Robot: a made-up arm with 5 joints.
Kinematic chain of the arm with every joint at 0, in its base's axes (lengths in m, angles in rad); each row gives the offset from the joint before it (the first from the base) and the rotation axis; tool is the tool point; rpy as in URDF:
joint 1: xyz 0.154 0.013 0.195 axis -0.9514 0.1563 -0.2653
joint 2: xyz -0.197 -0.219 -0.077 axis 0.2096 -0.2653 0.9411
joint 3: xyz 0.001 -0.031 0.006 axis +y
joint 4: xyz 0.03 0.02 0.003 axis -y
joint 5: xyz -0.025 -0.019 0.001 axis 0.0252 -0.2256 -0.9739
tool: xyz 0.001 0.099 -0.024 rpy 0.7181 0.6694 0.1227
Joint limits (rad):
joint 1: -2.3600..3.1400
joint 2: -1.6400..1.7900
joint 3: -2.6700..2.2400
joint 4: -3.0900..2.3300
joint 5: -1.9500..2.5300
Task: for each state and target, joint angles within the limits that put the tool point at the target. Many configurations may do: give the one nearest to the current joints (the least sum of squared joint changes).
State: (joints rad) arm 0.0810 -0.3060 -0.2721 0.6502 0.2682
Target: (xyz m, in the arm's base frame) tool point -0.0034 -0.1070 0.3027
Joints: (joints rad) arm 0.8029 -0.2610 -0.4671 0.7522 0.6348
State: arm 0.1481 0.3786 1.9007 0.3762 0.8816
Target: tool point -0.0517 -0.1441 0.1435
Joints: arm 0.3720 0.7828 1.2581 0.7553 0.7495
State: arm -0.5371 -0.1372 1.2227 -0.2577 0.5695
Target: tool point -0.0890 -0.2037 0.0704
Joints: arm 0.1370 -0.0939 1.5800 -0.4753 1.1433
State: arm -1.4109 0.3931 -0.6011 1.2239 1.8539
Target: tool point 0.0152 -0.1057 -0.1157
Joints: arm -1.2439 0.1393 -1.0370 1.5234 1.6110
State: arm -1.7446 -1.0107 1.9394 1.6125 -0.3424
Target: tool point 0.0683 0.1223 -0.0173
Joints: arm -1.6114 -1.4712 1.9996 1.4564 -0.0977
